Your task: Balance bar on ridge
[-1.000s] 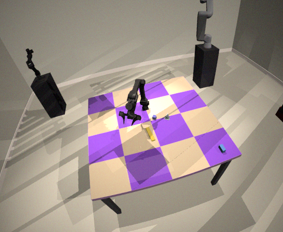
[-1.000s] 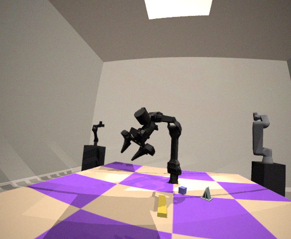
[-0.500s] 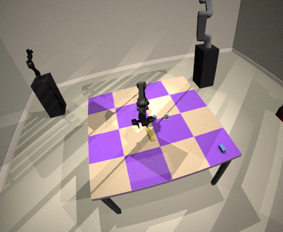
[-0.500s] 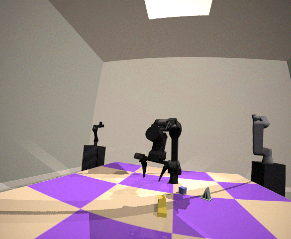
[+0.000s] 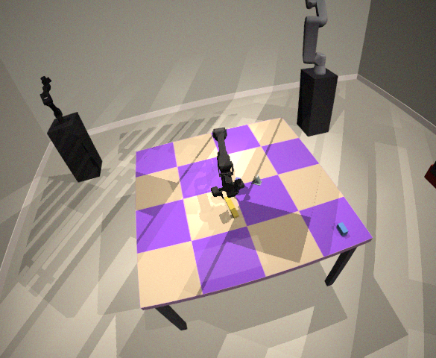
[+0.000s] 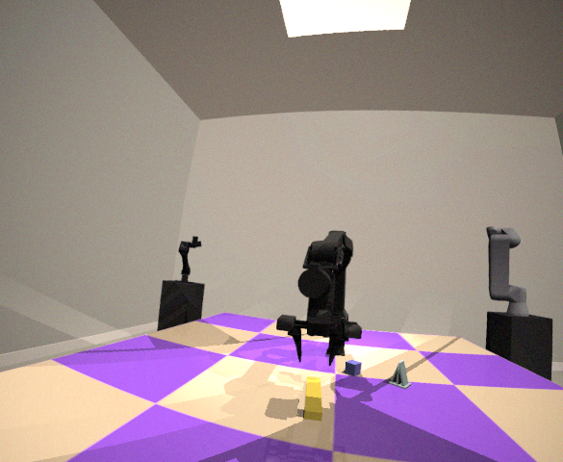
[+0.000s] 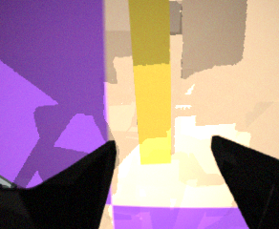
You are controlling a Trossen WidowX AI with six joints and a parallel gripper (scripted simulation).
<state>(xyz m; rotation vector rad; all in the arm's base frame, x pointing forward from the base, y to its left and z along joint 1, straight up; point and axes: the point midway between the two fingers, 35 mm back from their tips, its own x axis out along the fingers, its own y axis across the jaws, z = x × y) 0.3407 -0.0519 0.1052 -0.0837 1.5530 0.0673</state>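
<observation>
My gripper tip is now 30 mm short of the yellow bar, 10 mm to the right of it and 60 mm above it. Also, from my gripper tip: light blue block (400 mm ahead, 550 mm to the left, 50 mm below); dark blue cube (160 mm behind, 100 mm to the left, 50 mm below).
</observation>
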